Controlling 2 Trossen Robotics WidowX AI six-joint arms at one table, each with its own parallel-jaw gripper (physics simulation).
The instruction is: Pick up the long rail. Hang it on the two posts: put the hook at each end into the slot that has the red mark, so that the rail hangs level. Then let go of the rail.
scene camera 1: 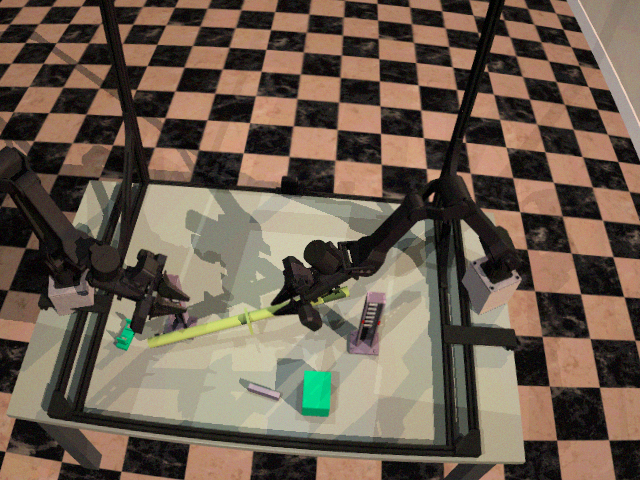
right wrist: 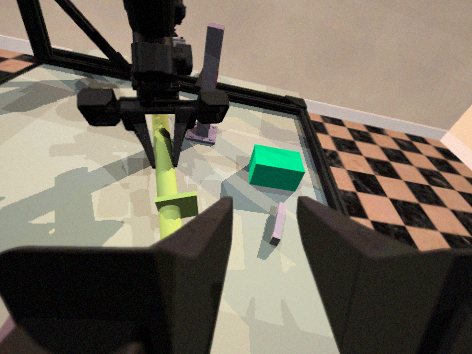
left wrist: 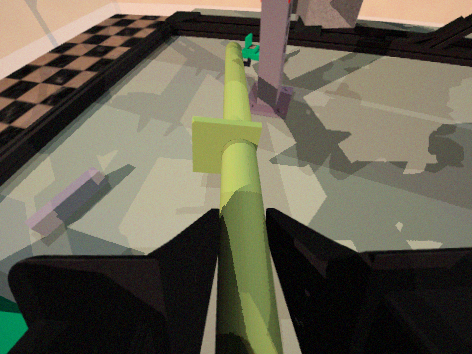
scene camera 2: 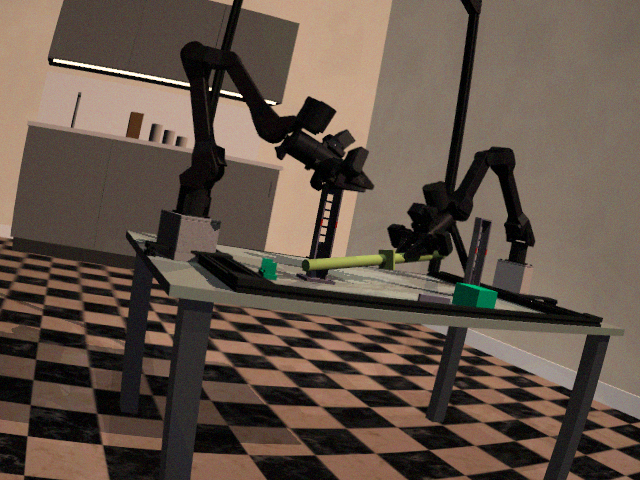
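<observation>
The long yellow-green rail is held above the table, slanting in scene camera 1, with a square plate around it. My left gripper is shut on the rail. My right gripper is open and empty, higher than the rail, near the top of the left-hand post. The right-hand post stands beyond the rail's other end. Both posts have red marks. The hooks cannot be made out.
A green block and a small mauve bar lie near the front. A small green piece stands at the left. A black frame borders the table.
</observation>
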